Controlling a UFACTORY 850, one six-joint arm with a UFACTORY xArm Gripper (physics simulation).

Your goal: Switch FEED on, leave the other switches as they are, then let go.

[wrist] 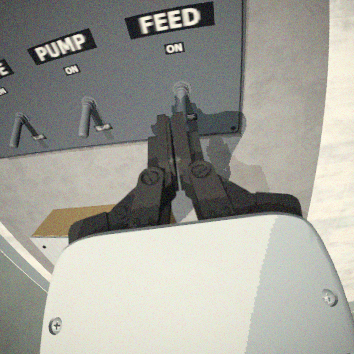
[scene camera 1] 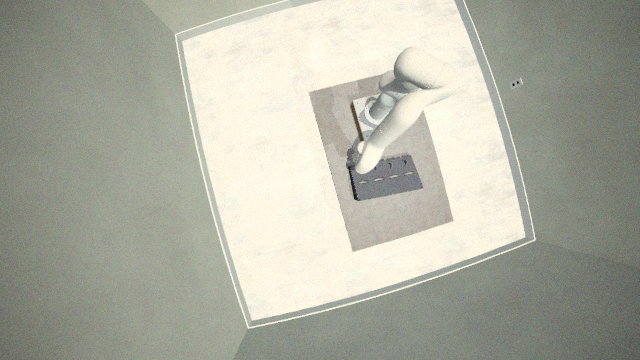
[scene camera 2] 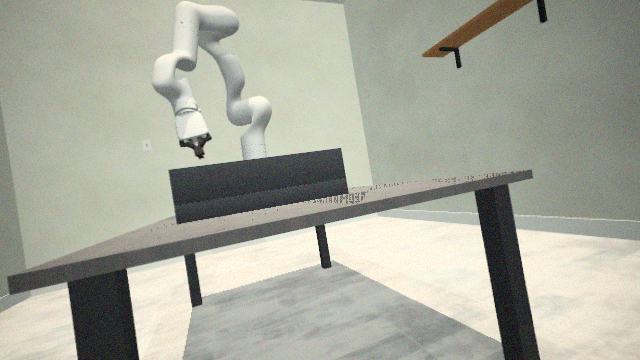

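The grey switch panel [scene camera 1: 390,186] [scene camera 2: 260,176] [wrist: 135,107] stands on the table. In the wrist view the FEED lever [wrist: 182,95] sits below its FEED label [wrist: 170,20] and ON mark [wrist: 174,48]. It points down, away from ON, and its lower part is hidden behind the fingertips. My gripper [wrist: 172,130] [scene camera 2: 200,156] is shut and empty, its tips at or just in front of the lever's lower end; whether they touch is unclear. The PUMP lever [wrist: 86,119] and another lever [wrist: 17,131] to its left also point away from ON.
The table [scene camera 1: 400,225] [scene camera 2: 240,230] carries the panel and the arm's base plate [wrist: 70,221], whose edge shows at lower left in the wrist view. The panel's side edge is close right of FEED. A wooden shelf [scene camera 2: 480,26] is on the wall.
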